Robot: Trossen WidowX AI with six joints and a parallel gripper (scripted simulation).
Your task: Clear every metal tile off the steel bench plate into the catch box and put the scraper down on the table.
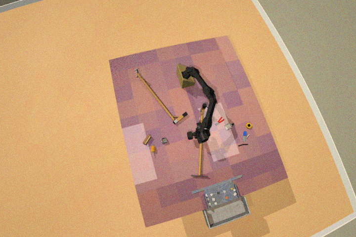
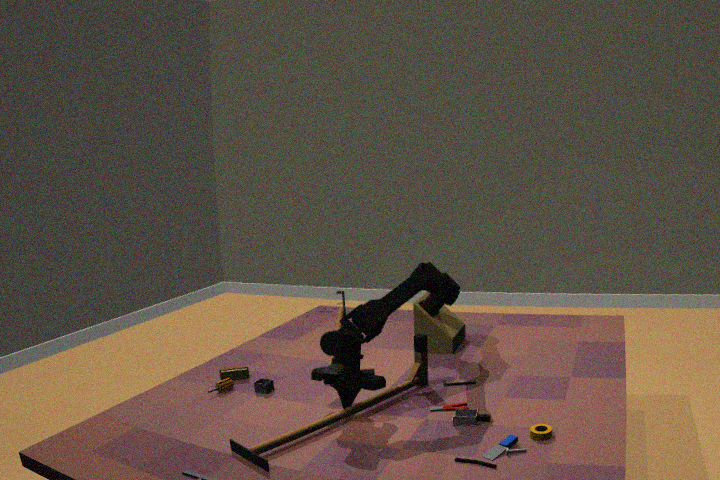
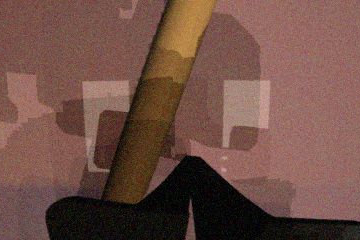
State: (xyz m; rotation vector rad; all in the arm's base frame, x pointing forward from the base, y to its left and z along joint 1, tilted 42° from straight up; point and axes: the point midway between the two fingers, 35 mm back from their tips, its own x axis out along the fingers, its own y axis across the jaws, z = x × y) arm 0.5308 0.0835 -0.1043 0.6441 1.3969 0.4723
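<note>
Right now my gripper tip is 6 cm below the long scraper, 3 cm short of it and 2 cm to the right of it. Also, from my gripper tip: grey box (29 cm to the right, 4 cm behind); orange screwdriver (39 cm to the right, 2 cm ahead, 1 cm above); blue-handled tool (42 cm to the left, 8 cm ahead).
</note>
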